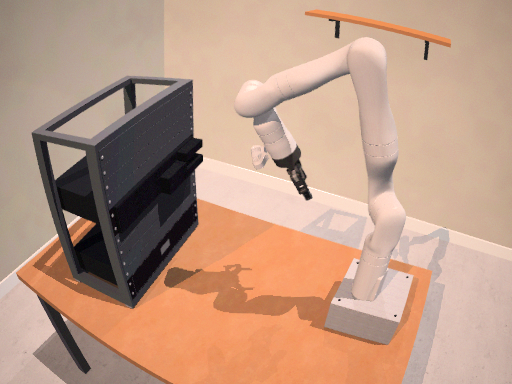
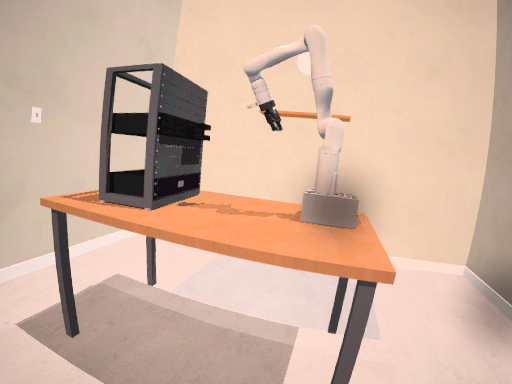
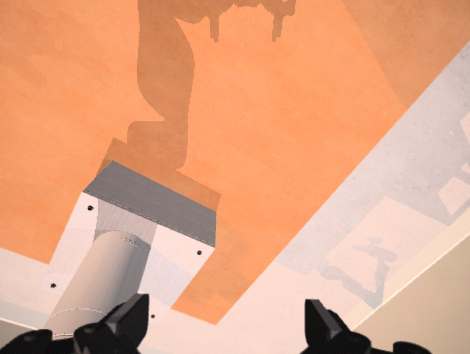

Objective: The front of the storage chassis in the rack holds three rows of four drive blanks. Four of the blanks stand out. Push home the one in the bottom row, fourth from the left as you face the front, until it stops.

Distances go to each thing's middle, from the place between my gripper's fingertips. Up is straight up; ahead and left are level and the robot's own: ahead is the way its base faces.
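So for the rack [image 1: 137,182], my gripper is 25 cm to the right of it and still 52 cm short of it, and it's 8 cm above the rack.
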